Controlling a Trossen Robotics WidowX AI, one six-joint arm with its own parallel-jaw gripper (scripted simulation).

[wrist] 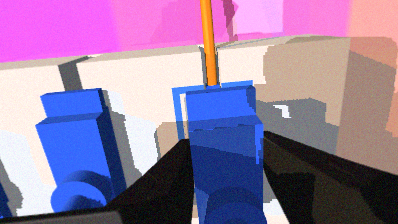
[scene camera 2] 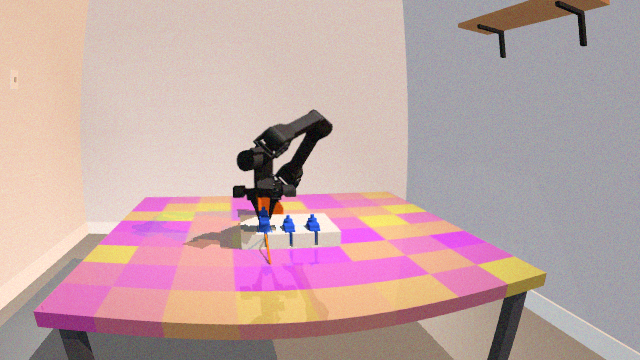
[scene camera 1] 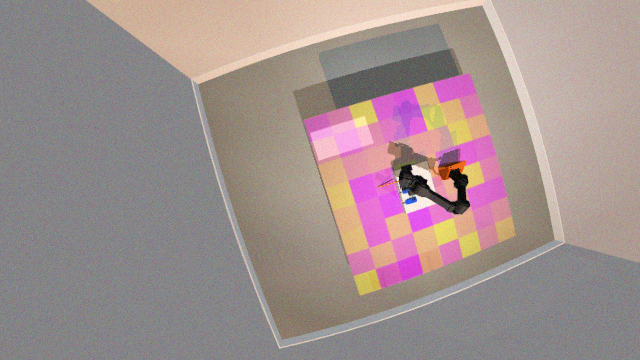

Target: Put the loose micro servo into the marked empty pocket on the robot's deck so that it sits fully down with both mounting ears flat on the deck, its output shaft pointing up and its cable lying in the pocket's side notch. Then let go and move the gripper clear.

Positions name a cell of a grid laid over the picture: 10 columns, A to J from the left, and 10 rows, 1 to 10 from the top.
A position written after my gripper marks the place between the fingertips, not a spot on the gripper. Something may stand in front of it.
Note:
In view: my gripper (scene camera 2: E7) and a blue micro servo (wrist: F7).
My gripper is seen too in the wrist view (wrist: F7).

